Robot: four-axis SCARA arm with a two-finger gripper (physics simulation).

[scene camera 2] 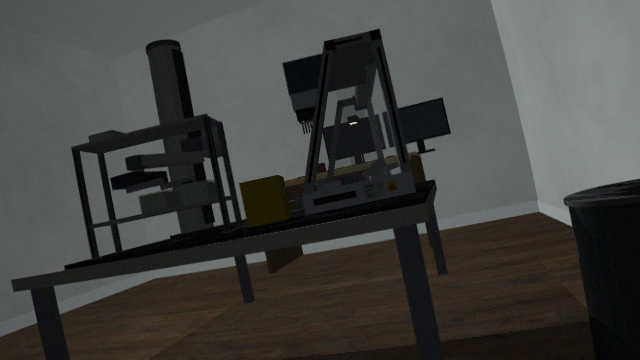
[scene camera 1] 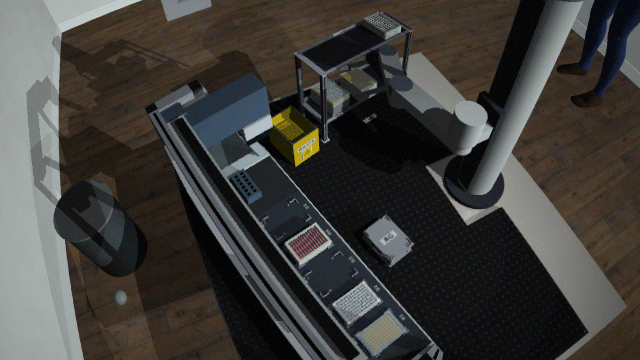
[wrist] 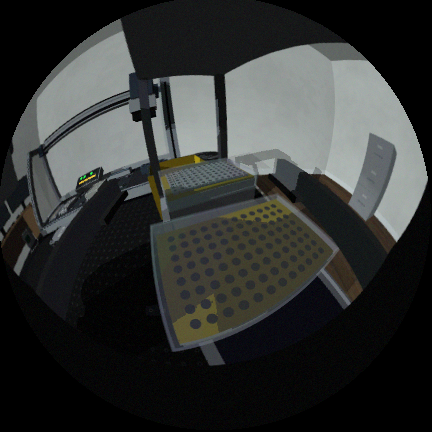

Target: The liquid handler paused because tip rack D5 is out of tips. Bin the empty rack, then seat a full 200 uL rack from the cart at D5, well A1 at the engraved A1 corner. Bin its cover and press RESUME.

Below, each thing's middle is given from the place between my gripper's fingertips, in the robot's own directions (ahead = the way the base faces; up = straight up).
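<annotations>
Tan rack (scene camera 1: 386, 329): 85 cm to the left of my hand, 32 cm ahead of it, 13 cm below it.
</annotations>
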